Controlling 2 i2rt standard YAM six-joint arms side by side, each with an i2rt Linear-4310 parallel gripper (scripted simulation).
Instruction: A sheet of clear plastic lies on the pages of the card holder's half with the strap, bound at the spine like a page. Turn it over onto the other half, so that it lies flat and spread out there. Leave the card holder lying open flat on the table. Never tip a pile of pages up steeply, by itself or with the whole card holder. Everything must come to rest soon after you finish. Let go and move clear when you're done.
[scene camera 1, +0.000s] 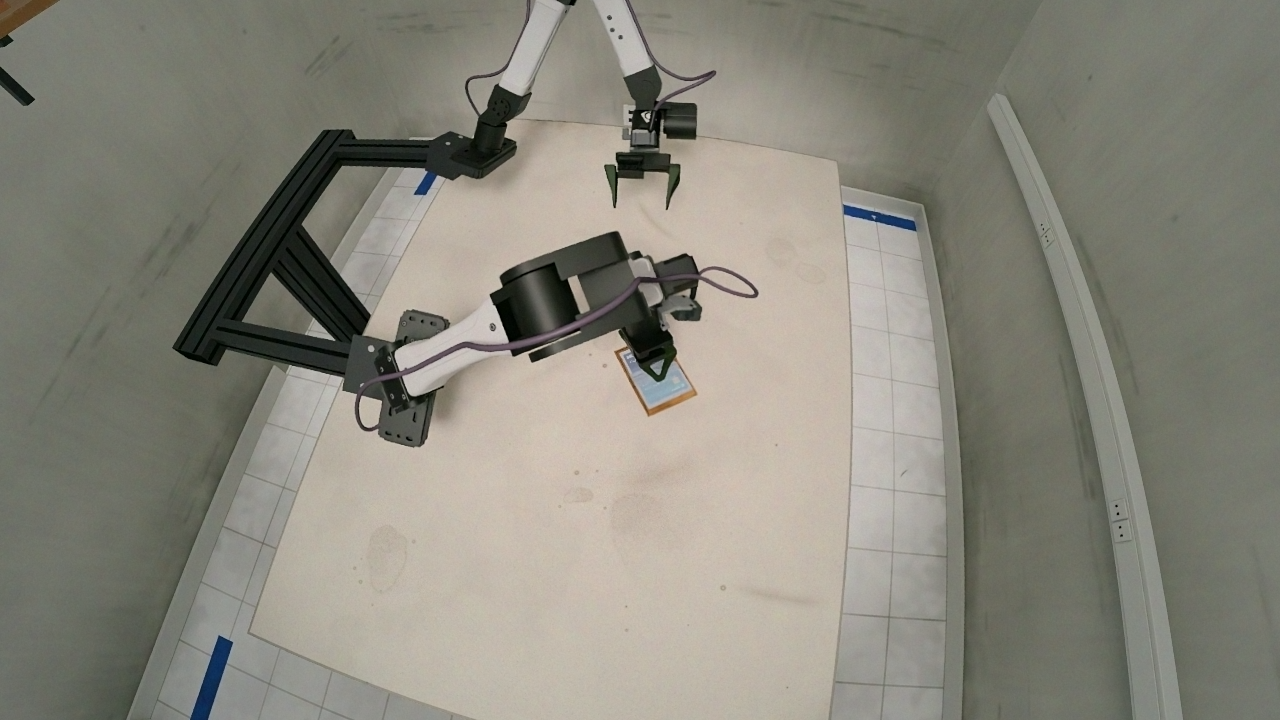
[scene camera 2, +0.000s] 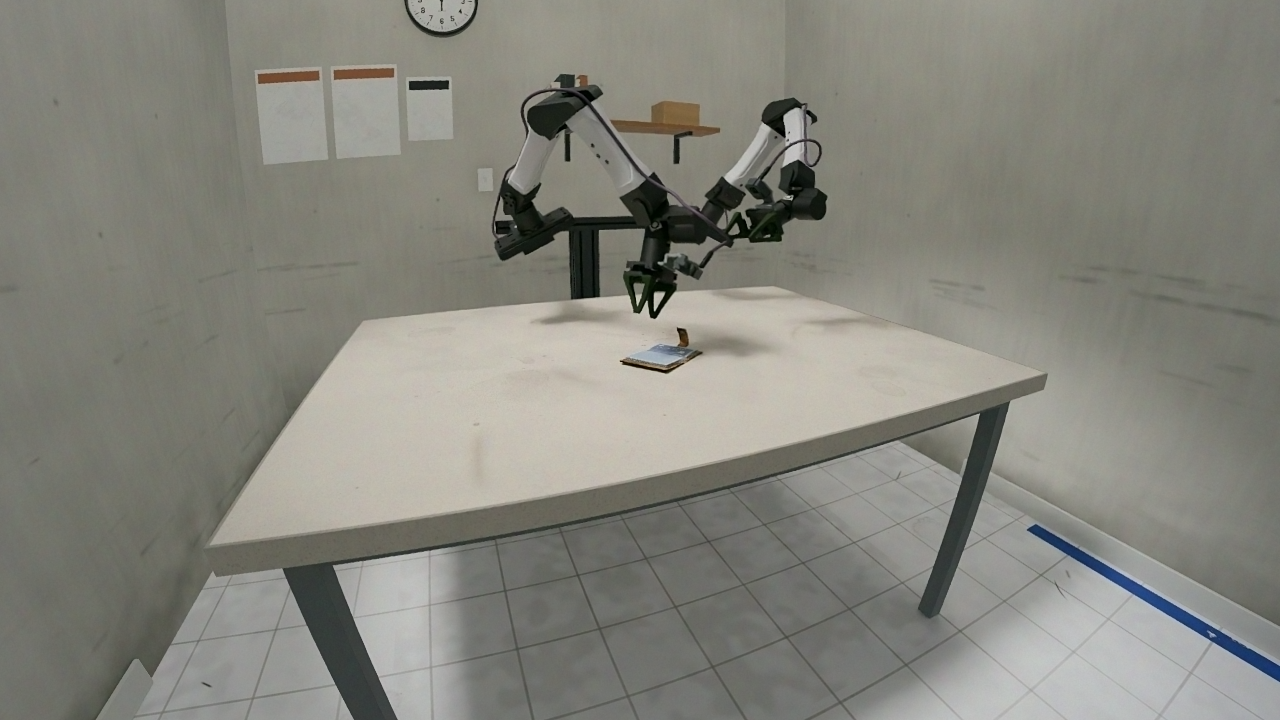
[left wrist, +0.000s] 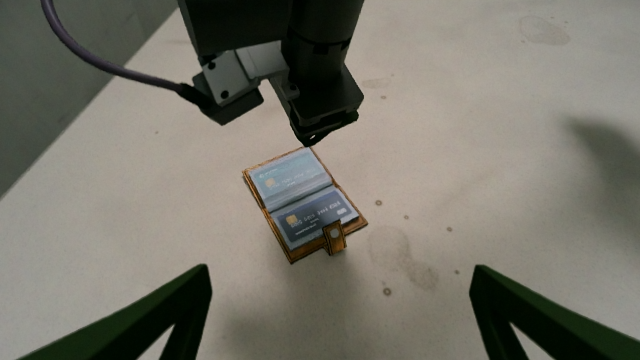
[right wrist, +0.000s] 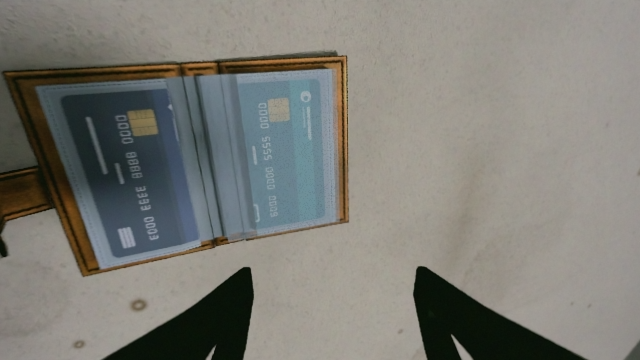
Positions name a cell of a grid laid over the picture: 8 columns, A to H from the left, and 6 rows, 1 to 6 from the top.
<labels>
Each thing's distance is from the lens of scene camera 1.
my left gripper (scene camera 1: E2): 94 cm
my right gripper (scene camera 1: E4): 91 cm
clear plastic sheet (scene camera 1: E4): 99 cm
</labels>
